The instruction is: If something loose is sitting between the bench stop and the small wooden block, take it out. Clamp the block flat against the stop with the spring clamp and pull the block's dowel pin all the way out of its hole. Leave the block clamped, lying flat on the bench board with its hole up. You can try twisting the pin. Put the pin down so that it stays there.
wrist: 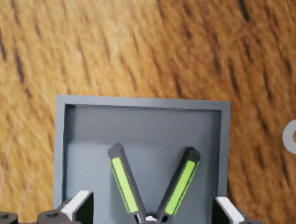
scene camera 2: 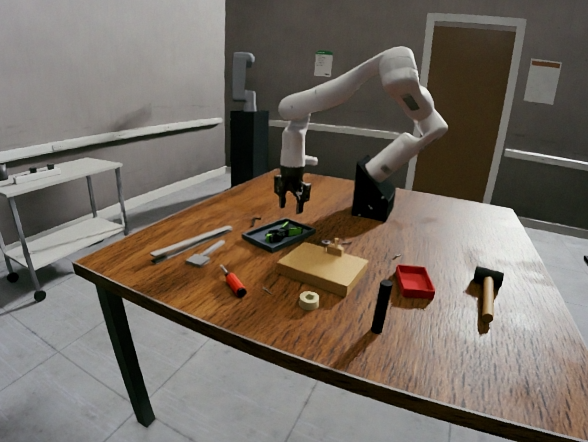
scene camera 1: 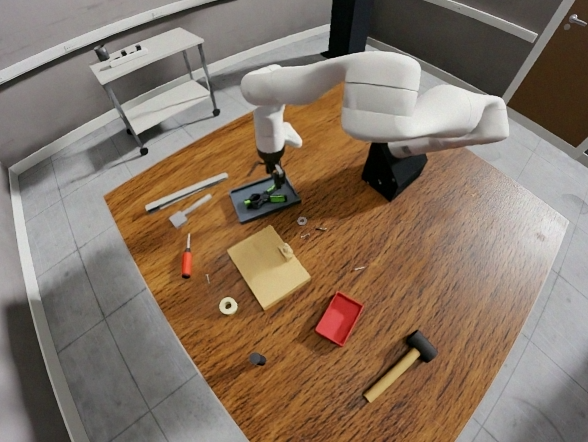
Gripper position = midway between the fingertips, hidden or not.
In view: my gripper (scene camera 2: 290,210), a hammer (scene camera 1: 420,345), a red bin (scene camera 1: 341,315) and a metal bar (scene camera 2: 216,233).
The hammer is seen too in scene camera 2 (scene camera 2: 481,274). The red bin is seen too in scene camera 2 (scene camera 2: 416,277). The metal bar also shows in scene camera 1 (scene camera 1: 160,204). The wrist view misses the hammer: it is out of frame. The wrist view does not show the red bin: it is out of frame.
